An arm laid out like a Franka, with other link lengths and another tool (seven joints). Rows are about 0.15 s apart.
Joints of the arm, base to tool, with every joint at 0 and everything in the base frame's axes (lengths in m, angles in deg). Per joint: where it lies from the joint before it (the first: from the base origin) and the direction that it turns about. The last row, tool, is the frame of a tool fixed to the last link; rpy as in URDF.
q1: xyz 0 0 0.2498 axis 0 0 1
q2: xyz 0 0 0 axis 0 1 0
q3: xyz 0 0 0.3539 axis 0 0 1
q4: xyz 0.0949 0 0 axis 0 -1 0
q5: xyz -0.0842 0 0.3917 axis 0 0 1
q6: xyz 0 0 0 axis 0 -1 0
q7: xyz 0.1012 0 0 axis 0 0 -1
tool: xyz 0.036 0.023 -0.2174 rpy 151.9 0 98.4
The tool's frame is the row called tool.
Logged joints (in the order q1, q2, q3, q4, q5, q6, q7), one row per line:
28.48 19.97 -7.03 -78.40 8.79 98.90 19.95
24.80 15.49 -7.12 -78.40 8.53 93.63 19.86
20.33 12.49 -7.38 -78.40 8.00 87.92 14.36
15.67 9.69 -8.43 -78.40 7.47 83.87 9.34
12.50 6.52 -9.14 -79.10 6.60 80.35 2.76
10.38 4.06 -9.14 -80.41 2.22 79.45 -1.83
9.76 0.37 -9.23 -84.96 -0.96 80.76 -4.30
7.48 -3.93 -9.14 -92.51 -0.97 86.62 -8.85
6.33 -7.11 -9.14 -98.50 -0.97 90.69 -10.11
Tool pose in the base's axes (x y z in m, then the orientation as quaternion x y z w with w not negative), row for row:
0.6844 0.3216 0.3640 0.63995 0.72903 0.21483 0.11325
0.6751 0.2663 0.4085 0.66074 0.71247 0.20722 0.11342
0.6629 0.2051 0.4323 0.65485 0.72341 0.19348 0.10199
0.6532 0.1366 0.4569 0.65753 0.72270 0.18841 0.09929
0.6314 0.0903 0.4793 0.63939 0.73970 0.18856 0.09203
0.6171 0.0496 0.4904 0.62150 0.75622 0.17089 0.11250
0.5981 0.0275 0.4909 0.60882 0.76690 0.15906 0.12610
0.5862 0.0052 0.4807 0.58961 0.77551 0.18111 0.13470
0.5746 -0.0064 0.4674 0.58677 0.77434 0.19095 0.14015
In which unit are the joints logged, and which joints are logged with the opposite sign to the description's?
The joints are logged in degrees. Opposite sign: none.
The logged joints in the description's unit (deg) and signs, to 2 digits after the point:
28.48 19.97 -7.03 -78.40 8.79 98.90 19.95
24.80 15.49 -7.12 -78.40 8.53 93.63 19.86
20.33 12.49 -7.38 -78.40 8.00 87.92 14.36
15.67 9.69 -8.43 -78.40 7.47 83.87 9.34
12.50 6.52 -9.14 -79.10 6.60 80.35 2.76
10.38 4.06 -9.14 -80.41 2.22 79.45 -1.83
9.76 0.37 -9.23 -84.96 -0.96 80.76 -4.30
7.48 -3.93 -9.14 -92.51 -0.97 86.62 -8.85
6.33 -7.11 -9.14 -98.50 -0.97 90.69 -10.11

